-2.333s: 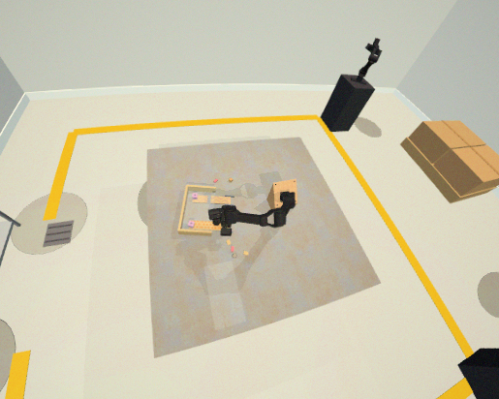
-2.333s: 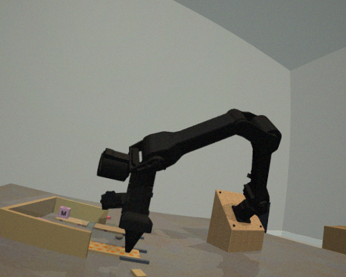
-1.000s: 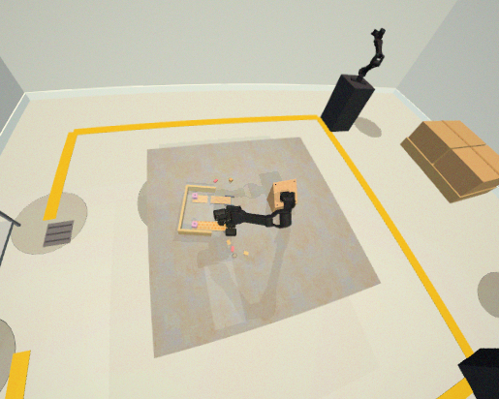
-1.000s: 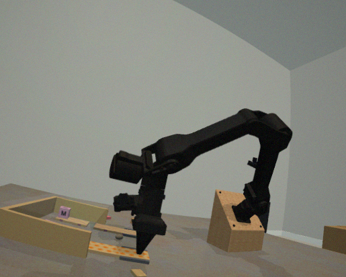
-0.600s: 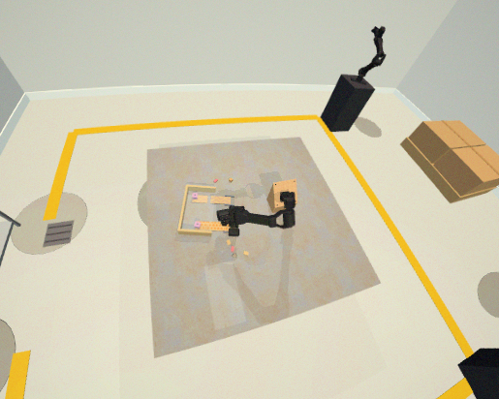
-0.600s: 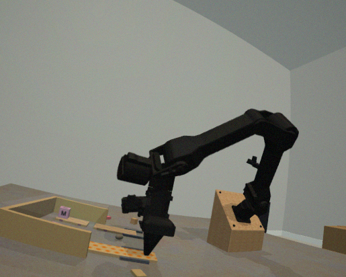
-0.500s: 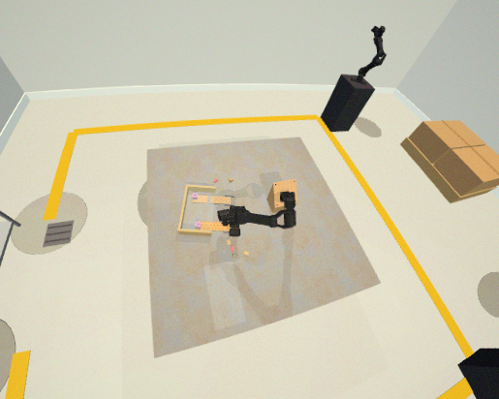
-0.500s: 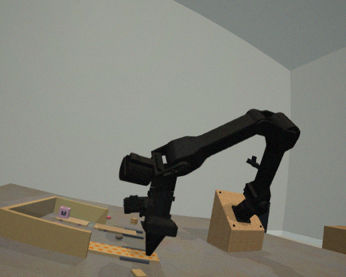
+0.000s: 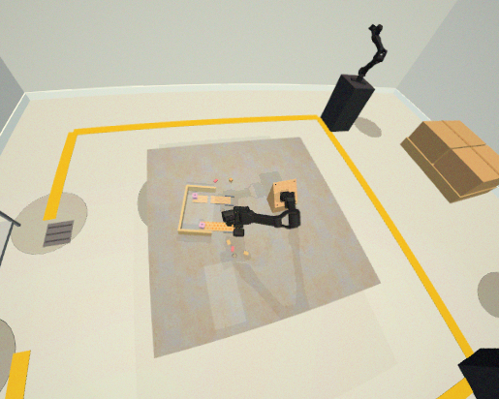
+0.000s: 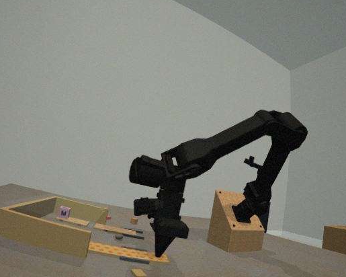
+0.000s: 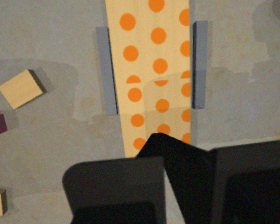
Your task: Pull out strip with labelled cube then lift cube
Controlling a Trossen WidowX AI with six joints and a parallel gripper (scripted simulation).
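Right now my gripper tip is 10 cm short of the orange dotted strip and 2 cm to the left of it.
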